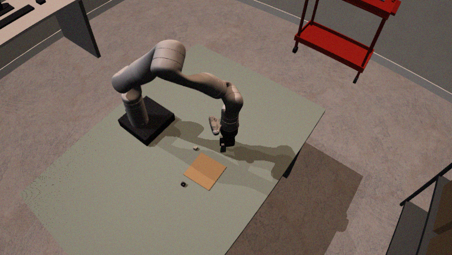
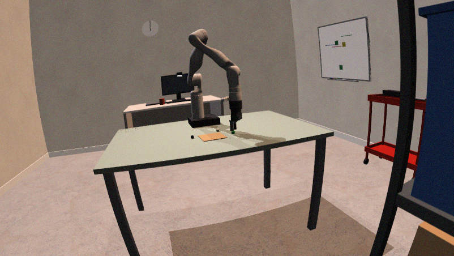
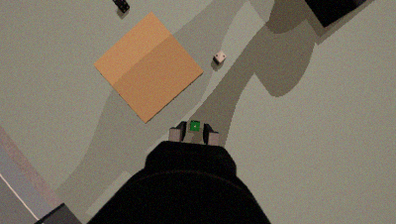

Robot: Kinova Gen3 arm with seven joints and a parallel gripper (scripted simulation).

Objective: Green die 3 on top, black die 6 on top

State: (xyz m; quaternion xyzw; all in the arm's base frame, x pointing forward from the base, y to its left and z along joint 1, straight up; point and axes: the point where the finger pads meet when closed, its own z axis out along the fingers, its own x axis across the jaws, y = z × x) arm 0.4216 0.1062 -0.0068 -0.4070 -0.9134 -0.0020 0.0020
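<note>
Right now the green die is 3 cm below my hand. Also, from my hand: white die 11 cm behind, 6 cm to the right, 3 cm below; then black die 5 cm behind, 24 cm to the right, 3 cm below; then orange mat 1 cm behind, 13 cm to the right, 4 cm below.
</note>
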